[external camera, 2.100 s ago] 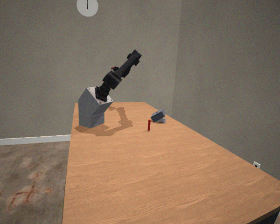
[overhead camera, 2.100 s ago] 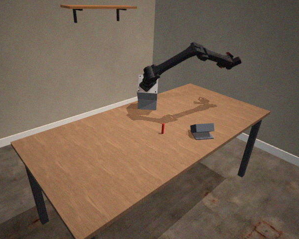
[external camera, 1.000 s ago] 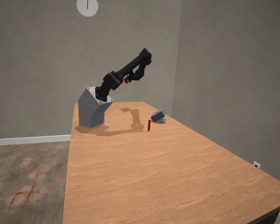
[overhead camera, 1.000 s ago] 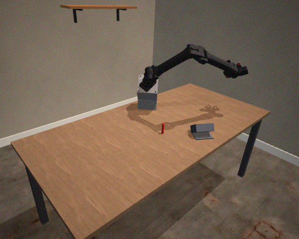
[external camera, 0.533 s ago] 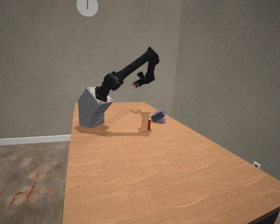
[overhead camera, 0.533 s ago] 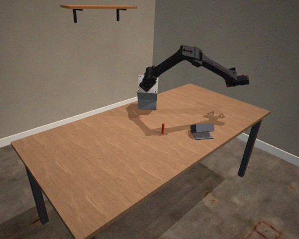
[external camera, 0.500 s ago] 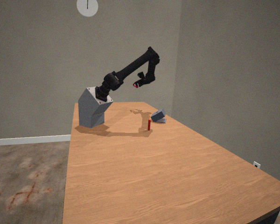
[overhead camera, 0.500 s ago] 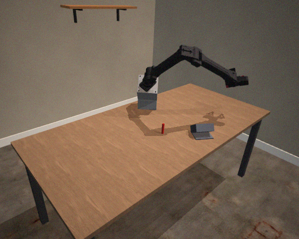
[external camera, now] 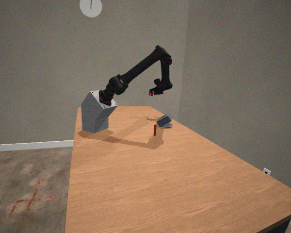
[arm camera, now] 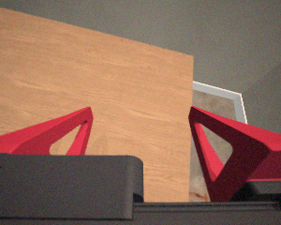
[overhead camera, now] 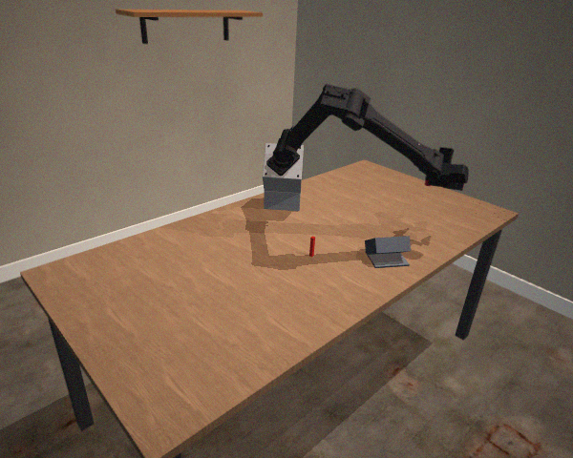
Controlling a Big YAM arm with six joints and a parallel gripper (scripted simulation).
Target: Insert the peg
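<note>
Right now the red peg is 31 cm behind my hand, 49 cm to the right of it and 19 cm below it.
</note>
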